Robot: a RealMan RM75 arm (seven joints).
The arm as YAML. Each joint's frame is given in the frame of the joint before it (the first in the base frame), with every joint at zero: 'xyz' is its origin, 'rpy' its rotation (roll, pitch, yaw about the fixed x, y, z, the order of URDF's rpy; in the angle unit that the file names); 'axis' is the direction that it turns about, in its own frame. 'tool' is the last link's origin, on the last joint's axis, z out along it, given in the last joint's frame.
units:
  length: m
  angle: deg
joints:
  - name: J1
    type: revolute
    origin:
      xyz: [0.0, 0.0, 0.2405]
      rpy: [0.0, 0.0, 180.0]
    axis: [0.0, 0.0, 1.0]
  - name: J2
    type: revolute
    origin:
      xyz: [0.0, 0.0, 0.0]
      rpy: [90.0, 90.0, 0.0]
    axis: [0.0, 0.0, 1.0]
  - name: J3
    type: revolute
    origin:
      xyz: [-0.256, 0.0, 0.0]
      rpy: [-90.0, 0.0, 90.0]
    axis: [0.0, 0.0, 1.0]
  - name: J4
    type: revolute
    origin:
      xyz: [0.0, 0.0, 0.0]
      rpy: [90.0, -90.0, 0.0]
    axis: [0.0, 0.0, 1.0]
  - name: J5
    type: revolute
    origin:
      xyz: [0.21, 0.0, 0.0]
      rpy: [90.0, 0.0, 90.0]
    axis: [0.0, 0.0, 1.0]
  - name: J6
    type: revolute
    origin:
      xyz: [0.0, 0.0, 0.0]
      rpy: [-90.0, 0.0, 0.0]
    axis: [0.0, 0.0, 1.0]
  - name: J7
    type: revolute
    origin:
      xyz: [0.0, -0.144, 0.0]
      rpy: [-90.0, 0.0, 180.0]
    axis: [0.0, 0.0, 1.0]
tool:
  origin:
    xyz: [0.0, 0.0, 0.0]
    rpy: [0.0, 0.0, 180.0]
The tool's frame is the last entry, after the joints.
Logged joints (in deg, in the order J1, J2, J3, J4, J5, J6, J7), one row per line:
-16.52 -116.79 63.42 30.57 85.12 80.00 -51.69
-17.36 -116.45 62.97 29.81 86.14 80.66 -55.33
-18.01 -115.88 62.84 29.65 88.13 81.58 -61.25
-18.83 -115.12 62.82 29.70 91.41 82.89 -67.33
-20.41 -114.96 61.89 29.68 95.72 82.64 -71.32
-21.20 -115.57 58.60 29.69 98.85 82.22 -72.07
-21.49 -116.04 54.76 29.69 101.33 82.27 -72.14
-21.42 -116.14 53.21 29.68 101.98 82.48 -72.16
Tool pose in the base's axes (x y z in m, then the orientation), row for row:
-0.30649 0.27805 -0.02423 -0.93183 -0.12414 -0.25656 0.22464
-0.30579 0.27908 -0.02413 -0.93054 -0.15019 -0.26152 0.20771
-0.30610 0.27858 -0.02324 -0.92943 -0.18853 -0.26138 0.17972
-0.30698 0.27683 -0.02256 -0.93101 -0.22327 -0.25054 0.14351
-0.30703 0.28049 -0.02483 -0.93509 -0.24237 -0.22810 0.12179
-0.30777 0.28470 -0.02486 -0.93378 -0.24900 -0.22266 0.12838
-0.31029 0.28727 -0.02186 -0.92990 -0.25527 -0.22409 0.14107
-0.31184 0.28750 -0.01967 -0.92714 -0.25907 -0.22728 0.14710
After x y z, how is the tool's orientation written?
As a quaternion, x y z w.
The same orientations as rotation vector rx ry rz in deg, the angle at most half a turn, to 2 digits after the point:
-147.30 -19.62 -40.56
-148.42 -23.96 -41.71
-150.50 -30.53 -42.33
-153.81 -36.89 -41.39
-156.40 -40.54 -38.15
-155.59 -41.49 -37.10
-153.84 -42.23 -37.07
-152.86 -42.71 -37.47

